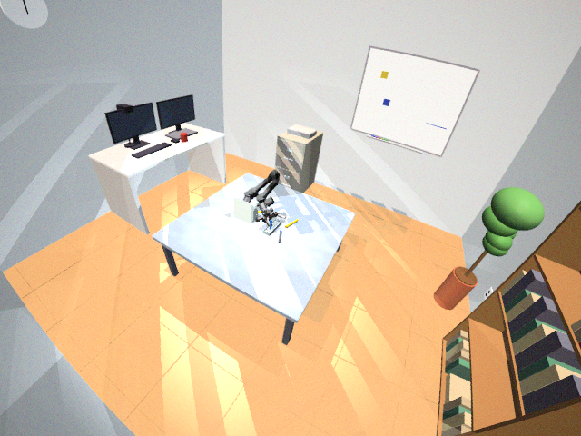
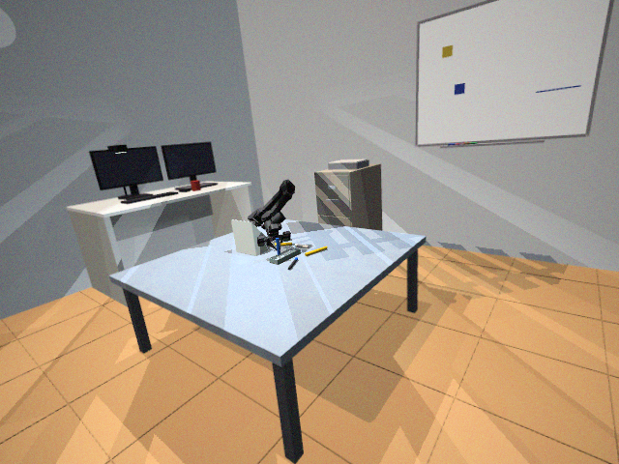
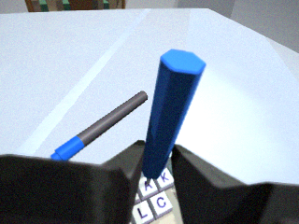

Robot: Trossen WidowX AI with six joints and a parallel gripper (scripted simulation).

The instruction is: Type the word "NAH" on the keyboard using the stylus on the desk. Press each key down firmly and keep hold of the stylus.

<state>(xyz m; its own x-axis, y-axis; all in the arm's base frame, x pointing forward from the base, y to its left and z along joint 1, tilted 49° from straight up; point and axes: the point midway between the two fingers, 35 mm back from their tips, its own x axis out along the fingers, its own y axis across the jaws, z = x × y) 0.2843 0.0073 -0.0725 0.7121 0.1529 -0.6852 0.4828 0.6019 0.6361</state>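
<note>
Right now my gripper tip is 80 mm short of the dark pen, 30 mm to the right of it and 70 mm above it. The rest, counted from my gripper tip: N key 20 mm behind, 140 mm to the left, 60 mm below; yellow pencil 90 mm ahead, 210 mm to the left, 70 mm below; blue stylus 20 mm below.
</note>
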